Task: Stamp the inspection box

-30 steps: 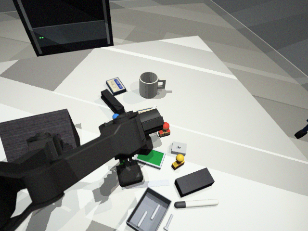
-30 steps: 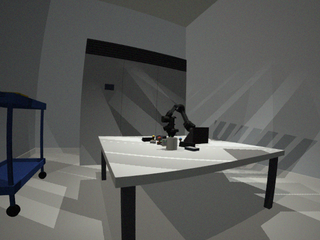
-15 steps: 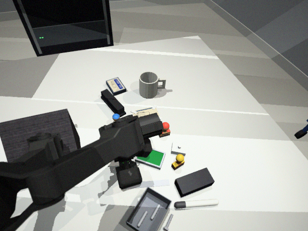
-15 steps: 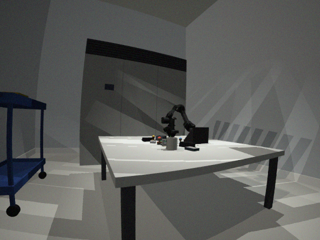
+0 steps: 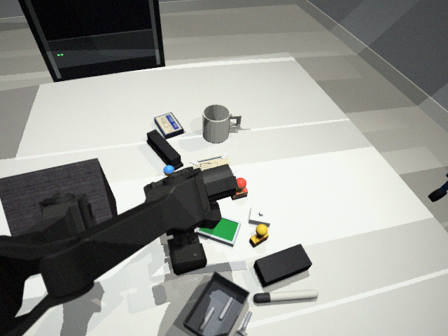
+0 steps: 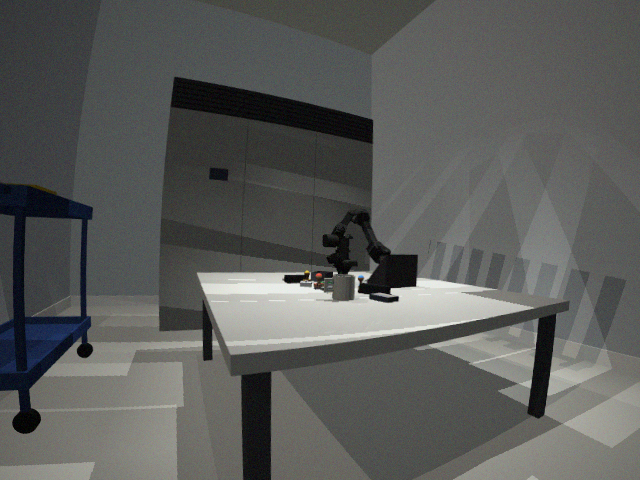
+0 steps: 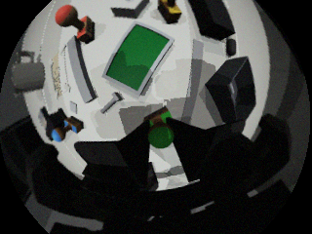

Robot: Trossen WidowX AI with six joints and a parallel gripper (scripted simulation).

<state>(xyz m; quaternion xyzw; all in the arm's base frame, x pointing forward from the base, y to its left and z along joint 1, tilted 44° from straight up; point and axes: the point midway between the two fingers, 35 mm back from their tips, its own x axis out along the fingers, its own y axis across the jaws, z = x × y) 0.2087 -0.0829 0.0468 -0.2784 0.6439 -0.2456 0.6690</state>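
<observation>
Right now the green ink pad is 9 cm ahead of my gripper tip, 2 cm to the left of it and 2 cm below it. The rest, counted from my gripper tip: green-knobbed stamp: right at my gripper tip; then tray: 4 cm ahead, 15 cm to the right, 1 cm below; then grey bar: 11 cm ahead, 12 cm to the left, 2 cm below.
</observation>
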